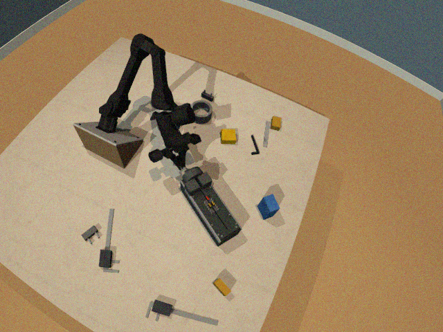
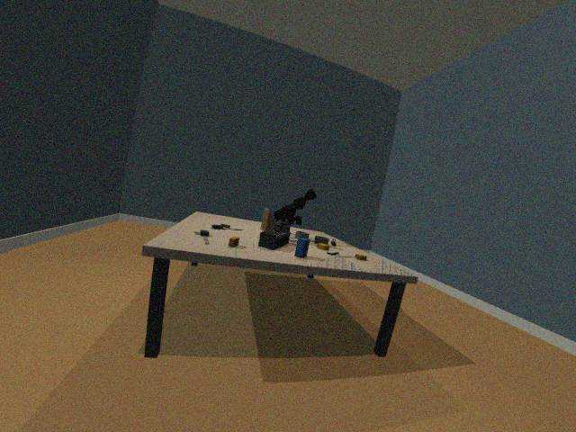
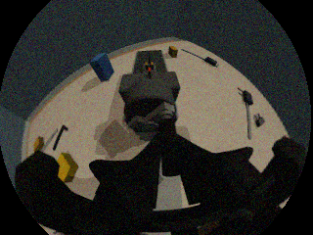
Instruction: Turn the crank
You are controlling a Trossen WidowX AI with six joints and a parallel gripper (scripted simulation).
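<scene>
The crank handle is 3 cm above my gripper tip, 1 cm to the left of it and 1 cm behind it. The rest, counted from my gripper tip: yellow block: 26 cm to the left, 10 cm ahead, 8 cm below; red pointer: 12 cm ahead, 7 cm to the right, 1 cm below; blue cube: 34 cm ahead, 4 cm below.
</scene>
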